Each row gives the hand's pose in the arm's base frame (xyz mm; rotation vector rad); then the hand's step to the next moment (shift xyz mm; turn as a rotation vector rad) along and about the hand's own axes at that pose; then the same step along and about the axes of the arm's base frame.
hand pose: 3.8 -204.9 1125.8 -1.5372 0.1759 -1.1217
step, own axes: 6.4 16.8 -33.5 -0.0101 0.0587 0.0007
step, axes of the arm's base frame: -13.0 -32.6 -14.7 0.0218 -0.0119 -0.0541
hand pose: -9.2 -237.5 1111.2 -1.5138 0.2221 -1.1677
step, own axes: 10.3 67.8 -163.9 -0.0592 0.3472 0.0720
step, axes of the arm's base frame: -87.7 -134.9 -75.3 0.1804 -0.0268 -0.3098
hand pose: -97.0 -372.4 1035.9 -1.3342 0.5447 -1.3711
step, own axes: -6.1 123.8 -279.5 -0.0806 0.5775 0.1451
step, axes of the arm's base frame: -207.0 -128.9 -184.4 0.3270 -0.0517 -0.5015
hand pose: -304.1 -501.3 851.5 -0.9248 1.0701 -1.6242
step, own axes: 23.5 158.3 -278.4 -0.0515 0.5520 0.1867
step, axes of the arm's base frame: -214.2 12.8 -238.9 0.3498 -0.0846 -0.4612
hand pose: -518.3 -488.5 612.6 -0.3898 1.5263 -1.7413
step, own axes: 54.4 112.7 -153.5 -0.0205 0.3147 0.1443
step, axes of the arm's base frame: -100.0 71.0 -155.5 0.2191 -0.0812 -0.2563
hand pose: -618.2 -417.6 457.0 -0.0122 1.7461 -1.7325
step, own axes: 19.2 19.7 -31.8 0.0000 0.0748 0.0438
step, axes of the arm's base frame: -20.7 21.8 -29.4 0.0526 -0.0299 -0.0621
